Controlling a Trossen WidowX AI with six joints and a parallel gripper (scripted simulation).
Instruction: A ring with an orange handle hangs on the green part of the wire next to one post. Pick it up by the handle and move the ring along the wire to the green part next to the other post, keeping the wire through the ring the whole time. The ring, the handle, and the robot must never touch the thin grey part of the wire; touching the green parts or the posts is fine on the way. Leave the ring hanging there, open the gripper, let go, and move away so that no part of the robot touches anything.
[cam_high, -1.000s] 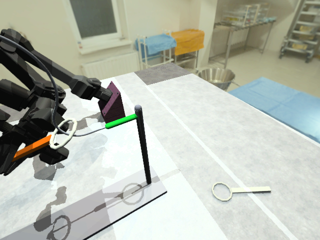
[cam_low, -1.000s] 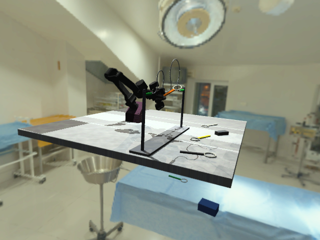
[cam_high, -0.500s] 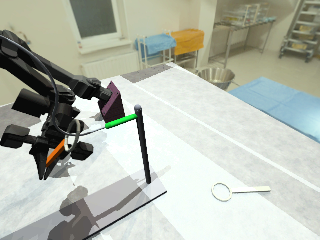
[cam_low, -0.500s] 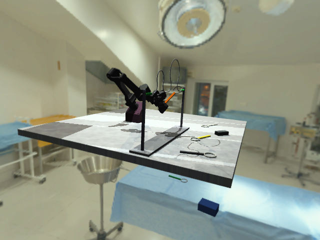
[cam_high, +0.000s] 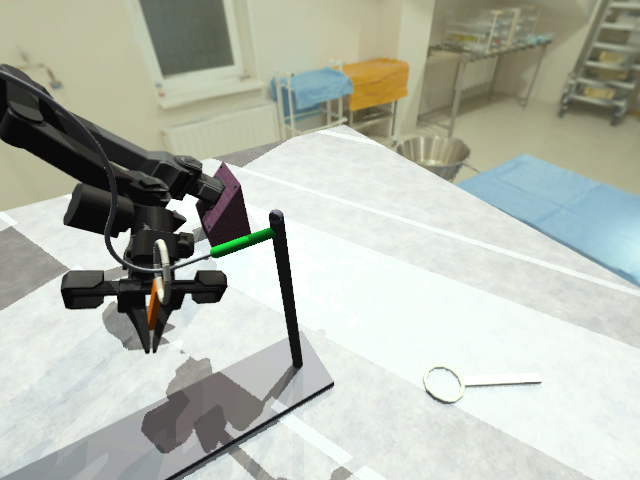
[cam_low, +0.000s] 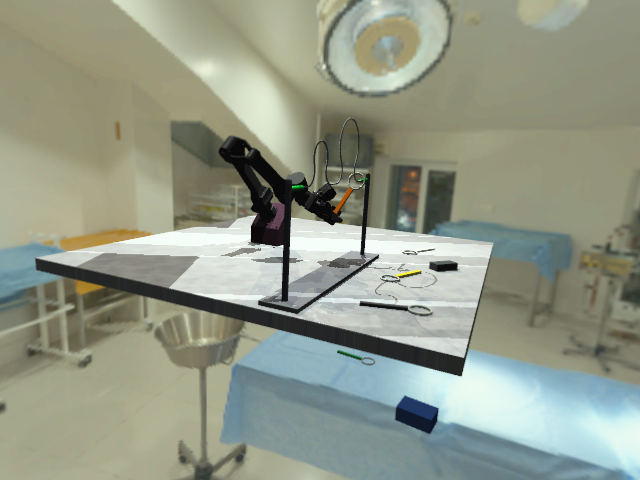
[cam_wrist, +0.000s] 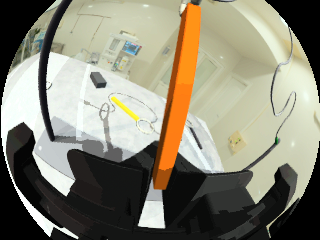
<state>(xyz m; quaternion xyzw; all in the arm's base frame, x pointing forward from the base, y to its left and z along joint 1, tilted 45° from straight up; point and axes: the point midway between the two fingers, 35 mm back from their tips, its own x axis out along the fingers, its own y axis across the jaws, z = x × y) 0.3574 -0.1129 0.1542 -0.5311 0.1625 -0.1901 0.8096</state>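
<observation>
The ring with orange handle lies 1 cm ahead of my gripper tip, 4 cm to the left of it and 9 cm above it. Round my gripper tip: black block (33 cm ahead, 17 cm to the left, 14 cm below).
</observation>
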